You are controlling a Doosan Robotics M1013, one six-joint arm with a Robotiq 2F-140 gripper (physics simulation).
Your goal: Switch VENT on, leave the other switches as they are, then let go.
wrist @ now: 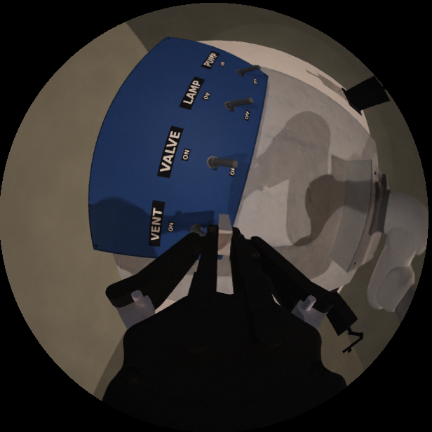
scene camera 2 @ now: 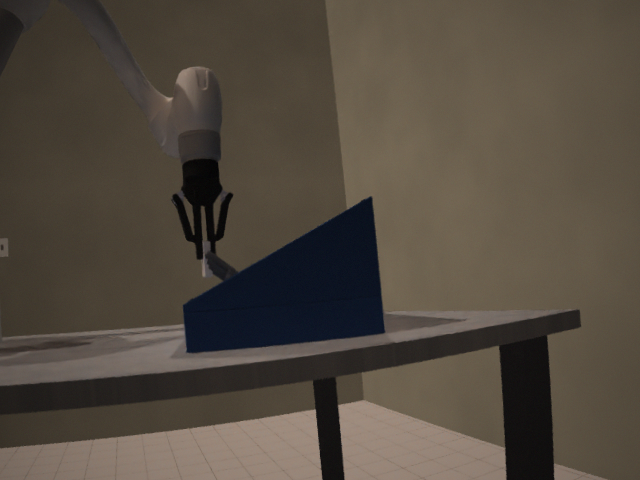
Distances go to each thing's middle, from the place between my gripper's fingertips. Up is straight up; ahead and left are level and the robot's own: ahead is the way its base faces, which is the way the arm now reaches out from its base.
My gripper is now 18 cm to the left of the blue sloped switch panel (scene camera 2: 325, 285), 6 cm short of it and 3 cm above it.
